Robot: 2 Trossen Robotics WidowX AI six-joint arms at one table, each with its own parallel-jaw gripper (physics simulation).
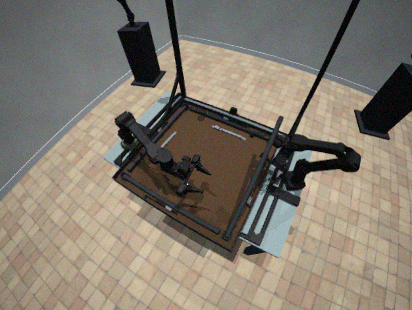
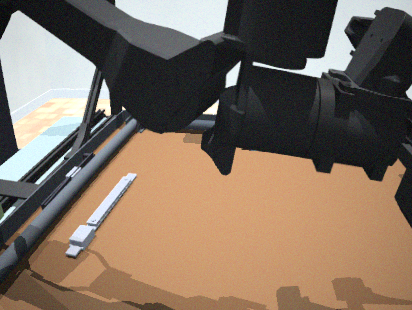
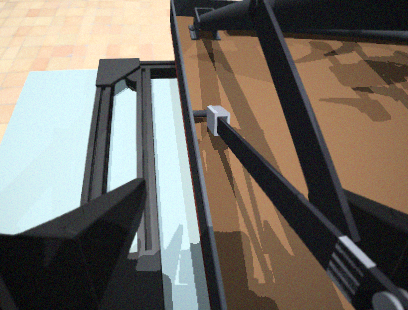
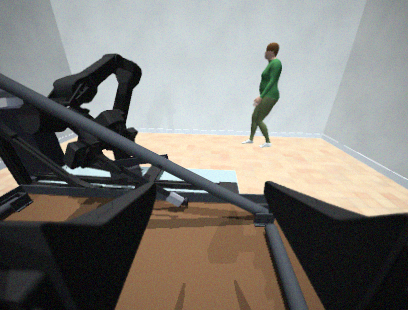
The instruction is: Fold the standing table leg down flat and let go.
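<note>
The standing leg, a dark grey tube (image 1: 258, 167) (image 3: 325, 15) (image 4: 125, 143), slants up from its corner hinge along the right edge of the upturned brown table (image 1: 220, 205) (image 4: 200, 260). A flat dark bar (image 3: 300, 110) and a folding brace (image 3: 272, 172) slope between the leg and the table side; the brace meets a silver bracket (image 3: 218, 120) (image 4: 175, 198). My left gripper (image 1: 281, 160) (image 3: 228, 187) is open near the leg's raised end, its fingers apart on either side of the brace. My right gripper (image 1: 206, 182) (image 4: 211, 187) is open and empty above the middle of the table.
Another leg tube (image 1: 170, 202) (image 4: 285, 265) lies flat along the front edge. Silver strips (image 1: 230, 132) (image 2: 111, 202) lie on the table's underside. Tall dark posts (image 1: 175, 45) (image 1: 325, 70) rise behind. A person in green (image 4: 270, 80) stands beyond the table.
</note>
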